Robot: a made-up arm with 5 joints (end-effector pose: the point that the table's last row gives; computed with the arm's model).
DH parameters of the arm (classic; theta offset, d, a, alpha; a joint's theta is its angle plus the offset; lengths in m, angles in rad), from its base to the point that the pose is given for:
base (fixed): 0 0.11 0 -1.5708
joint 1: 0 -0.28 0.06 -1.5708
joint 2: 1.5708 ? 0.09 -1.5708
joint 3: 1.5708 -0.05 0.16 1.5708
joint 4: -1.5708 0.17 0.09 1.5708
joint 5: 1.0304 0 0.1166 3.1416
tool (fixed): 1.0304 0.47 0 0
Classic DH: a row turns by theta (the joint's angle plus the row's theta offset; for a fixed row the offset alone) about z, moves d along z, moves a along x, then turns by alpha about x.
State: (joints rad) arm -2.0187 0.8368 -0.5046 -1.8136 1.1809
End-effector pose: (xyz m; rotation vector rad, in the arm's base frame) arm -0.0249 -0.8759 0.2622 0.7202 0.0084 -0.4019
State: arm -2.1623 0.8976 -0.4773 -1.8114 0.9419
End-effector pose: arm -0.0059 -0.8788 0.2319 0.7858 -0.1856 -0.1184
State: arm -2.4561 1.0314 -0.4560 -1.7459 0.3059
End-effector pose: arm 0.0378 -0.8710 0.2059 0.7953 -0.7406 0.6254
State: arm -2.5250 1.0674 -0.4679 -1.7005 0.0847
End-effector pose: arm 0.0396 -0.8688 0.2050 0.7455 -0.9433 0.8681
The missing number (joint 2, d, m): -0.06
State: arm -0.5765 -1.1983 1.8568 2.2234 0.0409
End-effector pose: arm -0.2346 -0.6718 0.3439 0.4931 1.4748 -1.8733
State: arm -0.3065 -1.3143 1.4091 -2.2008 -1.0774
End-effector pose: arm 0.4441 -0.0825 0.4359 -0.8384 1.1586 0.1132
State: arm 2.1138 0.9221 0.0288 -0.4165 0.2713
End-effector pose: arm 0.5276 -0.7750 -0.1940 -1.2566 2.2145 -0.8766
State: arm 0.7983 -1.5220 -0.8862 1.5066 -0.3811
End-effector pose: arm 0.4763 -0.7127 -0.2221 1.5370 -0.1824 0.2344
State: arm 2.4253 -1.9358 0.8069 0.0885 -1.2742
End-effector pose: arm 0.6078 -0.1825 -0.1688 2.1229 -0.3003 1.8992
